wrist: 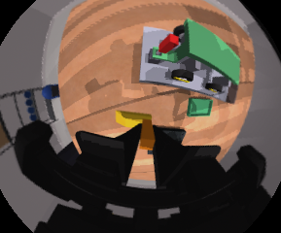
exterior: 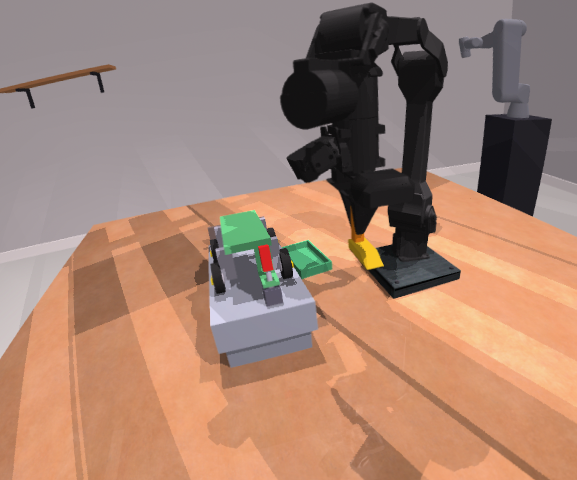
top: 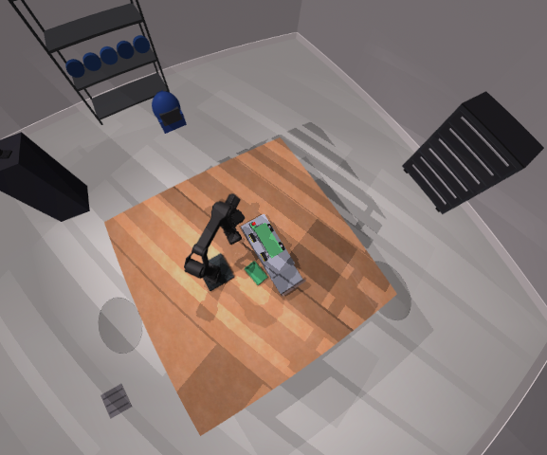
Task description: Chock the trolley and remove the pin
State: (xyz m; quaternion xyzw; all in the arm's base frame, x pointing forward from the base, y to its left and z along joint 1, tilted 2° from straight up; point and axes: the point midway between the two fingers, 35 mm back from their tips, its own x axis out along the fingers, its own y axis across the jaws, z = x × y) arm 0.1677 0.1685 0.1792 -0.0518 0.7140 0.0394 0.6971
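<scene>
My gripper tip is now 13 cm short of the red-headed stop pin and 4 cm above it. Round my gripper tip: yellow chock (2 cm to the left, 1 cm below); green-topped trolley (17 cm ahead, 11 cm to the right, 6 cm below).
</scene>
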